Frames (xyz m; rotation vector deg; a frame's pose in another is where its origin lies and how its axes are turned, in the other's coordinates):
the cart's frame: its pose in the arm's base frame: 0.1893 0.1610 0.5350 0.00 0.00 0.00
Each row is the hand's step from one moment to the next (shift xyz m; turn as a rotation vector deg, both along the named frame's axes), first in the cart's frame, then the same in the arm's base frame.
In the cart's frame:
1: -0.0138 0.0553 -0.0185 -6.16 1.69 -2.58
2: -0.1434 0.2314 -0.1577 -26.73 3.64 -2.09
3: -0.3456 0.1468 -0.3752 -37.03 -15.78 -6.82
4: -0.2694 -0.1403 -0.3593 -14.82 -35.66 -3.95
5: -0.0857 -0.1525 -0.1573 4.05 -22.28 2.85
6: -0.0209 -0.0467 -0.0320 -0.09 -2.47 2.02
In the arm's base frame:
1: -0.0138 0.0553 -0.0185 -6.16 1.69 -2.58
2: -0.1434 0.2314 -0.1577 -26.73 3.64 -2.09
3: -0.3456 0.1468 -0.3752 -37.03 -15.78 -6.82
4: -0.2694 -0.1403 -0.3593 -14.82 -35.66 -3.95
5: -0.0857 -0.1525 -0.1573 4.05 -22.28 2.85
6: -0.0209 -0.0467 -0.0320 -0.09 -2.47 2.02

